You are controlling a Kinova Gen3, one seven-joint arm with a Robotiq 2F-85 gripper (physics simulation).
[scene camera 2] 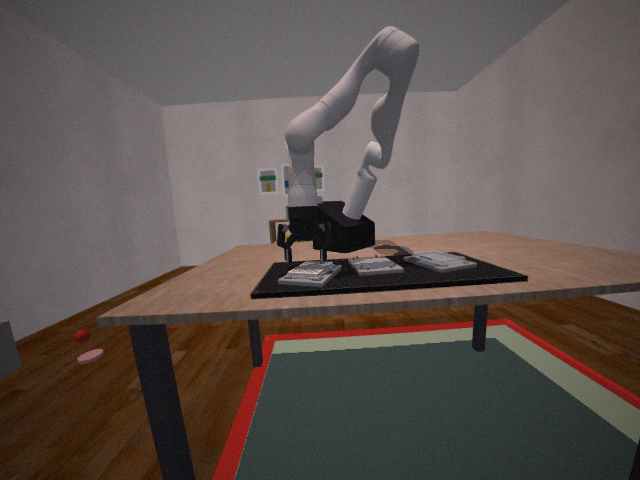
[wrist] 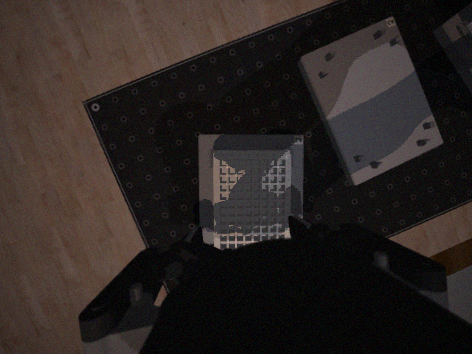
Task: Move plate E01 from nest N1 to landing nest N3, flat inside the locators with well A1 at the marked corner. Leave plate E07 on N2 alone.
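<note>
A pale gridded well plate (scene camera 2: 311,270) (wrist: 252,200) lies on a light nest (scene camera 2: 302,283) (wrist: 205,170) at the mat's left end. The plate looks flat; its name is not readable. My gripper (scene camera 2: 305,257) (wrist: 246,231) is open above it, with one fingertip near each long side and nothing held. The near end of the plate is hidden behind the gripper in the wrist view. The middle nest (scene camera 2: 375,265) (wrist: 370,105) is bare, with upright locator pins and a small corner label. Another plate (scene camera 2: 436,257) lies on the right nest (scene camera 2: 445,267). I cannot read the nest numbers.
A black perforated mat (scene camera 2: 356,286) (wrist: 240,90) lies under the nests on a wooden table (scene camera 2: 201,294) (wrist: 45,150). The middle nest stands to the right of the gripper, at an angle to it in the wrist view. The right nest's corner shows at that view's upper right edge.
</note>
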